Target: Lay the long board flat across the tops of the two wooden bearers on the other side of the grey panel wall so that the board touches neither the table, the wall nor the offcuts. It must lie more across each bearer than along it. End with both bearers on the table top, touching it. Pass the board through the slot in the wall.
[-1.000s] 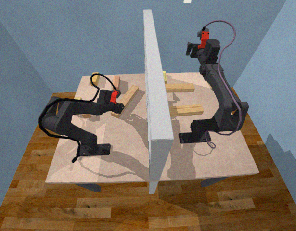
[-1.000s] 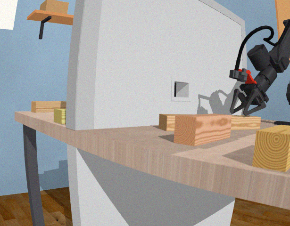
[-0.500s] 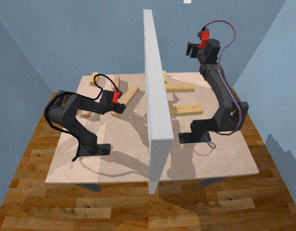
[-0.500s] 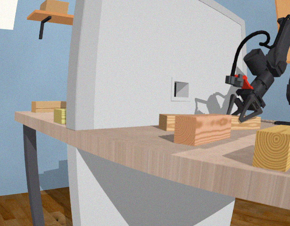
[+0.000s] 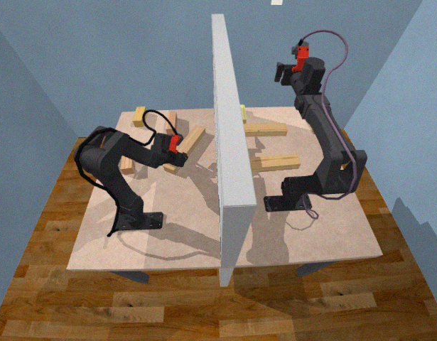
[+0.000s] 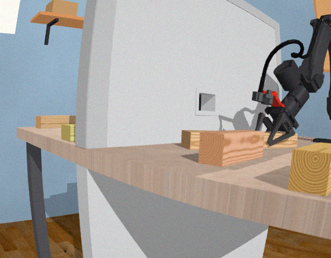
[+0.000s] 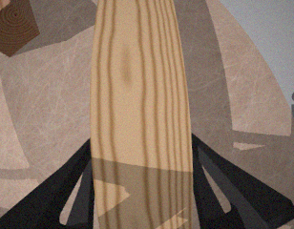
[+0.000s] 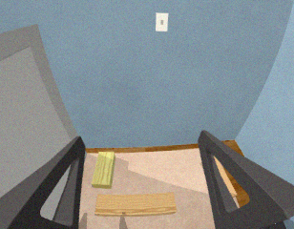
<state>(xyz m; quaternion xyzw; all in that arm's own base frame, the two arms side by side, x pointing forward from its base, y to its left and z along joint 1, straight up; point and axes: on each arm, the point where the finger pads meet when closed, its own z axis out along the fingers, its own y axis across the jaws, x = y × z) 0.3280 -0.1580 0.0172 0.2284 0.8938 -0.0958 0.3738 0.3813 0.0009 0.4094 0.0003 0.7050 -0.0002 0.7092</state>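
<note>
Right now the long board is 50 mm ahead of my left hand and 30 mm to the right of it. Round my left hand: orange block: 240 mm ahead, 40 mm to the left, 10 mm above; yellow block: 330 mm ahead, 230 mm to the left, 10 mm above; yellow-green offcut: 270 mm ahead, 350 mm to the right.
</note>
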